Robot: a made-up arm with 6 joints. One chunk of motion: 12 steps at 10 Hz.
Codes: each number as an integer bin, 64 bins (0 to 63) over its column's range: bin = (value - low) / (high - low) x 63, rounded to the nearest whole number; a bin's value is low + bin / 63 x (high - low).
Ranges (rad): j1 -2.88..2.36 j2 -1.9..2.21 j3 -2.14..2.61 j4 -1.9..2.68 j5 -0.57..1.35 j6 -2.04..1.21
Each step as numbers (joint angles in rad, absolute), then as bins.
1 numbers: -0.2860 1.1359 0.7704 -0.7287 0.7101 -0.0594
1 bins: 31 47 39 16 42 38
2 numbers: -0.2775 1.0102 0.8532 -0.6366 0.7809 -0.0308
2 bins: 31 45 40 17 44 39
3 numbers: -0.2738 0.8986 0.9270 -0.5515 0.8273 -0.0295
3 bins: 31 43 41 19 46 39
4 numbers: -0.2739 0.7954 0.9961 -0.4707 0.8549 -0.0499
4 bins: 31 41 42 20 47 39
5 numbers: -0.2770 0.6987 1.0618 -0.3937 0.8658 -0.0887
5 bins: 31 40 42 21 47 38
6 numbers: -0.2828 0.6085 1.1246 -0.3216 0.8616 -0.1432
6 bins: 31 38 43 22 47 37
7 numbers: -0.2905 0.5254 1.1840 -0.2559 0.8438 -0.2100
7 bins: 31 37 44 23 46 35
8 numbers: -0.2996 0.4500 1.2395 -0.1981 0.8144 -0.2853
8 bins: 31 36 45 23 45 34
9 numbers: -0.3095 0.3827 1.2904 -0.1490 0.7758 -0.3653
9 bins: 31 35 45 24 44 32
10 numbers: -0.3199 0.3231 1.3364 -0.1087 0.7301 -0.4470
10 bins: 31 34 46 25 43 31
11 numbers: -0.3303 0.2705 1.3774 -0.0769 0.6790 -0.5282
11 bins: 31 33 47 25 41 29
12 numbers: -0.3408 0.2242 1.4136 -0.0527 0.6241 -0.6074
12 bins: 31 33 47 25 39 28
